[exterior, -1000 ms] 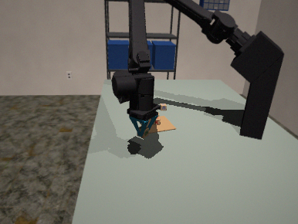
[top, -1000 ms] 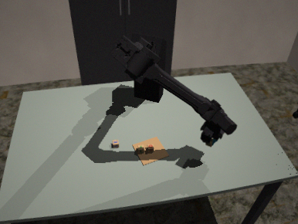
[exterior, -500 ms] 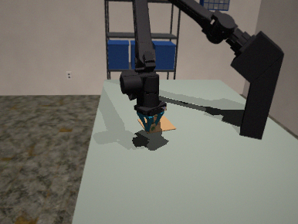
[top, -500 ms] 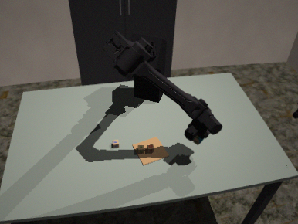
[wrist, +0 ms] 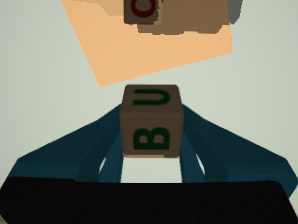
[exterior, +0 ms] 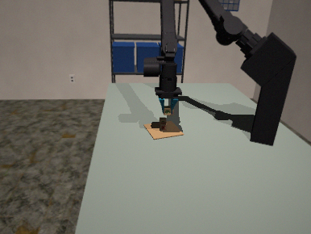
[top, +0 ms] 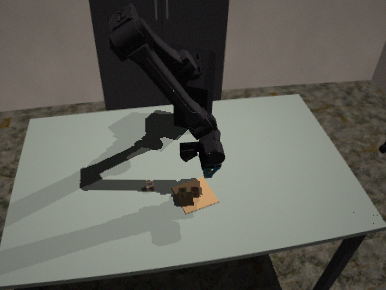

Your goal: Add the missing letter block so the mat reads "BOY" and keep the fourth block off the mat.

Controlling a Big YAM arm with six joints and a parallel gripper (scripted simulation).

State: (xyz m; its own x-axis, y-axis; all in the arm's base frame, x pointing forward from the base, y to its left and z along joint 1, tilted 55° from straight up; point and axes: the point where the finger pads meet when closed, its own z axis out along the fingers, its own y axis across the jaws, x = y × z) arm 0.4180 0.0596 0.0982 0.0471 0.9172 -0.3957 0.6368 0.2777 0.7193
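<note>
Now: hand 5 cm to the left of the orange mat and 11 cm above it. Also, from my hand: wooden block (right at my hand).
</note>
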